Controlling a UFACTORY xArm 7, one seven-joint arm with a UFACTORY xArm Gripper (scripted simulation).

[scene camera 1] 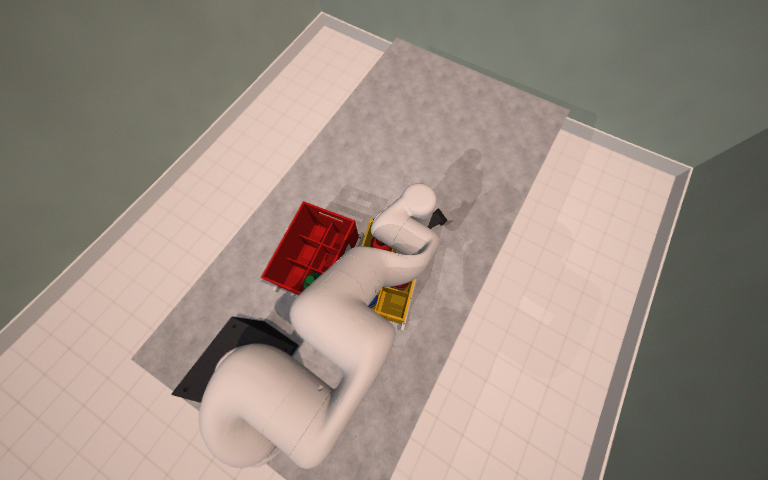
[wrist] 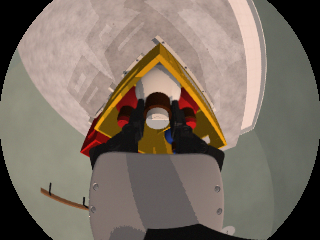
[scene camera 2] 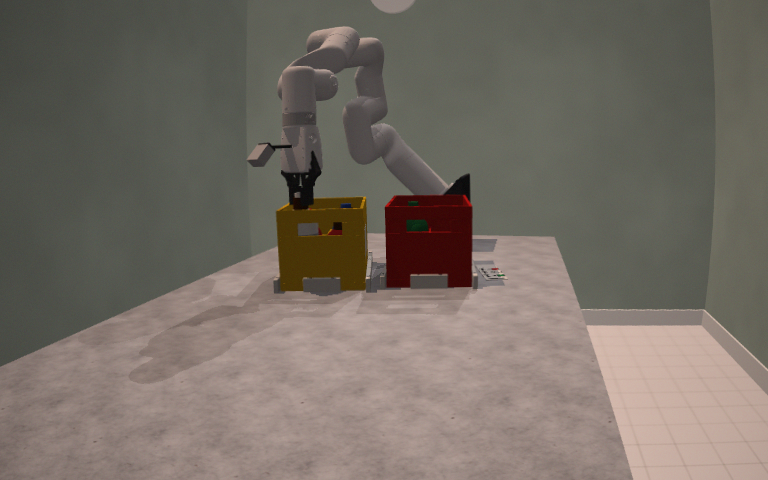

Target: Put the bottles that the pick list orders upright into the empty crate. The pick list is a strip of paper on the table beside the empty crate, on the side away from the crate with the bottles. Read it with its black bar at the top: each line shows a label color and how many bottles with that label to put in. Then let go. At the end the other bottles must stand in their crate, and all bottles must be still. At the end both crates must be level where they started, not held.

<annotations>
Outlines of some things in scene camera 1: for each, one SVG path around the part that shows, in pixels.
A yellow crate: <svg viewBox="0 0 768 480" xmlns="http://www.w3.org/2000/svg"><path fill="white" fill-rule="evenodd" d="M415 280L411 281L403 291L391 287L382 287L378 293L377 304L371 309L388 321L402 324L406 318ZM371 219L362 246L371 247L371 240L374 237L371 234L373 222Z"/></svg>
A red crate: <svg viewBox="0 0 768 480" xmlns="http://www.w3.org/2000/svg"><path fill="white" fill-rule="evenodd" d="M355 220L303 201L261 278L299 295L305 290L303 282L307 275L314 272L324 273L348 250L355 247L359 238Z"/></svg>
</annotations>
